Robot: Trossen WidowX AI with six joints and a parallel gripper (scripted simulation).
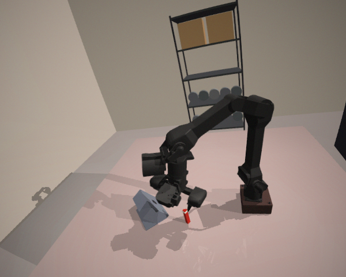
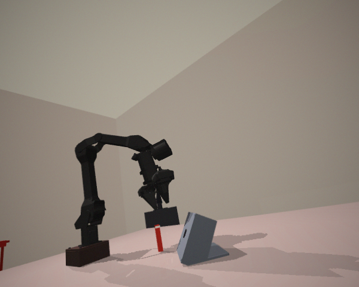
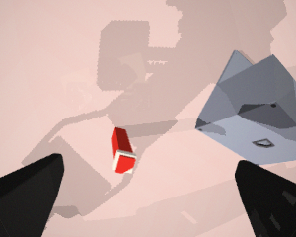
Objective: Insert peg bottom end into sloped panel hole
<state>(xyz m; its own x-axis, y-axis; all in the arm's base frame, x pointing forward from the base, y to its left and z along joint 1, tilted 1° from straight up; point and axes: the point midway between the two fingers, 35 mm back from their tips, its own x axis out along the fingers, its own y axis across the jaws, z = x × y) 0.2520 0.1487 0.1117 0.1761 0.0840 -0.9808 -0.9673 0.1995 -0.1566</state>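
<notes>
My gripper tip is 80 mm above the red peg, 20 mm to the left of it and 10 mm past it. The rest, counted from my gripper tip: sloped grey panel: 160 mm ahead, 90 mm below, 30 mm to the right.
</notes>
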